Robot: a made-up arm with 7 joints.
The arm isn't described. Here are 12 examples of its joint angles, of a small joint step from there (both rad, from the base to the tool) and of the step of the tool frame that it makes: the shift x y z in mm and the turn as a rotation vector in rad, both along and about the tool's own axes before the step.
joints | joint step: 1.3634 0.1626 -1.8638 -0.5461 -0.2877 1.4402 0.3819 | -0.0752 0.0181 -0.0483 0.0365 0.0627 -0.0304 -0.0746
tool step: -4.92 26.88 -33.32 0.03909 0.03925 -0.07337
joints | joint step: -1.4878 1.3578 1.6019 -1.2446 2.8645 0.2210 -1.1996 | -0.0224 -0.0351 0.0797 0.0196 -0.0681 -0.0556 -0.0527
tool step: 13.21 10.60 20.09 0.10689 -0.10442 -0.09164
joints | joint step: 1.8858 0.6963 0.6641 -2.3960 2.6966 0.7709 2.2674 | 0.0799 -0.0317 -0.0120 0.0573 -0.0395 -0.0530 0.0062
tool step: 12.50 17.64 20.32 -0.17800 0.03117 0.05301
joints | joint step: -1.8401 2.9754 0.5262 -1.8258 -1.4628 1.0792 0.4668 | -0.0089 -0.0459 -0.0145 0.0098 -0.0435 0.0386 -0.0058
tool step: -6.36 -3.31 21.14 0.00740 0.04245 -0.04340
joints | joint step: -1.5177 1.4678 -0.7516 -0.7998 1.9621 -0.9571 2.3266 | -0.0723 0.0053 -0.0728 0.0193 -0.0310 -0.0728 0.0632
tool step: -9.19 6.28 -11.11 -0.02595 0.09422 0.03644
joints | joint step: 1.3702 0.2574 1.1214 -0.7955 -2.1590 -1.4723 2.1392 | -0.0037 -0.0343 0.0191 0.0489 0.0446 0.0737 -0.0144
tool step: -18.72 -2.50 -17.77 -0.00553 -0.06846 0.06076
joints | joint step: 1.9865 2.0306 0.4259 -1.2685 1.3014 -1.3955 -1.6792 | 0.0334 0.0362 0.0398 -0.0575 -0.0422 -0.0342 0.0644
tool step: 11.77 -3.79 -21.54 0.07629 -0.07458 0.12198
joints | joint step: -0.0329 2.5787 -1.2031 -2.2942 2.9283 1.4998 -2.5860 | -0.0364 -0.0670 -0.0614 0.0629 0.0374 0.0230 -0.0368
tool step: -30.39 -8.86 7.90 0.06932 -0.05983 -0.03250
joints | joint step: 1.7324 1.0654 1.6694 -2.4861 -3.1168 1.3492 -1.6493 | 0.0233 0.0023 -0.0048 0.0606 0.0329 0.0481 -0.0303
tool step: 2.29 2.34 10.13 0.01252 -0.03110 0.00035
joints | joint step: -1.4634 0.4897 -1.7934 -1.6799 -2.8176 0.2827 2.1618 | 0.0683 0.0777 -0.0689 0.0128 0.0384 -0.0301 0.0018
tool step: 31.50 -40.19 35.02 -0.10470 0.06111 0.13980
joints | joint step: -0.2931 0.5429 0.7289 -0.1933 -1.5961 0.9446 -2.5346 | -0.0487 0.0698 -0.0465 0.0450 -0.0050 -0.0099 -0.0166
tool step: -19.45 -37.17 -10.61 -0.05066 0.02595 -0.01338
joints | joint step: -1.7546 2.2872 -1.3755 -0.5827 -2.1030 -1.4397 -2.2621 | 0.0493 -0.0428 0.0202 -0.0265 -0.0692 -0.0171 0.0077
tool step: -11.99 -24.99 14.34 0.04372 -0.07596 -0.06853
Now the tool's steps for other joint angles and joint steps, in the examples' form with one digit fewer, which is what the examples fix.
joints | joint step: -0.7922 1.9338 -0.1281 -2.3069 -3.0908 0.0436 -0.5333 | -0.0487 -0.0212 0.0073 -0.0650 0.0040 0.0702 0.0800
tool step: -7.8 -7.3 -2.2 -0.1102 0.1002 0.0561
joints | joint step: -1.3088 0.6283 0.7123 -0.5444 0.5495 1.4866 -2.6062 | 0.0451 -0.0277 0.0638 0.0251 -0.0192 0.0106 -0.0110
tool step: -1.3 -29.3 -21.2 -0.0160 -0.0580 0.0588
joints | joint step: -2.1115 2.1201 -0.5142 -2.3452 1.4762 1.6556 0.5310 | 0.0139 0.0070 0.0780 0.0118 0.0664 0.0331 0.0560
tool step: -0.3 3.4 13.8 -0.0188 0.0033 0.0693
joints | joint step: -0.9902 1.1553 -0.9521 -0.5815 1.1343 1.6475 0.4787 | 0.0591 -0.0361 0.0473 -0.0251 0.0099 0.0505 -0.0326
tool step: -6.7 -18.4 -25.4 -0.0018 0.0870 -0.0811
